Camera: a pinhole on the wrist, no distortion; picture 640 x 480 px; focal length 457.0 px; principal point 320.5 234.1 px. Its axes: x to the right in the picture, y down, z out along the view. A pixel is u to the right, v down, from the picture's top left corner.
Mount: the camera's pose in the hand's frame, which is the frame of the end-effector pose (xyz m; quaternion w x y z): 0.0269 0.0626 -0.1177 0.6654 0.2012 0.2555 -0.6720
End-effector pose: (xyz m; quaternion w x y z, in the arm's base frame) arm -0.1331 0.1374 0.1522 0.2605 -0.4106 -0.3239 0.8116
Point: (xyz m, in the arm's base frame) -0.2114 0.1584 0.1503
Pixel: 170.7 273.5
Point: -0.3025 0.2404 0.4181
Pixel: 345.8 204.1
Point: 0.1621 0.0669 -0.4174
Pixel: behind the camera
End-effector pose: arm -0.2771 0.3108 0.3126 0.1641 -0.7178 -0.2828 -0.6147
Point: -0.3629 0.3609 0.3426
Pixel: 546.2 226.1
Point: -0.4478 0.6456 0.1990
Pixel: 570.5 119.7
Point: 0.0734 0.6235 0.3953
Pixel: 68.0 327.2
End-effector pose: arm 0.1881 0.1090 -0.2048 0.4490 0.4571 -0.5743 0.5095
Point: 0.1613 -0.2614 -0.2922
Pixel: 27.1 99.9
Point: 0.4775 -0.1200 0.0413
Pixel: 432.1 367.6
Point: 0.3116 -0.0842 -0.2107
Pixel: 282.0 147.2
